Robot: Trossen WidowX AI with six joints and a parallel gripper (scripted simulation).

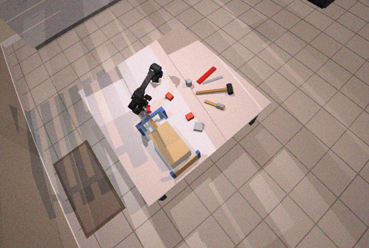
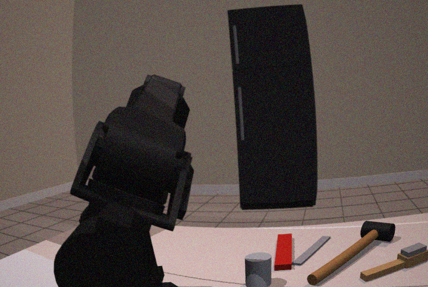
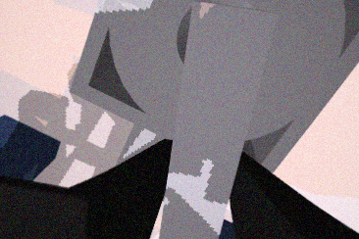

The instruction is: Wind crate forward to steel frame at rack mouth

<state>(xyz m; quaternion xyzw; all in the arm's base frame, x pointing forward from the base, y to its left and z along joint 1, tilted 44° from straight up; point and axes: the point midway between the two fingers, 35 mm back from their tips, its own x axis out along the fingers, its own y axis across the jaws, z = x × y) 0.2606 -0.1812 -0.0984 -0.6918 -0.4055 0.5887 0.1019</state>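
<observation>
Now: gripper tip 1 cm short of the winch handle, 1 cm to the right of it and 2 cm below it. From my gripper tip the other things lie so: clear-panelled cubby (36 cm ahead, 4 cm to the left, 3 cm above); grey hand winch (6 cm behind, 3 cm to the right, 6 cm below); red knob (5 cm ahead, 2 cm to the left, 5 cm above).
</observation>
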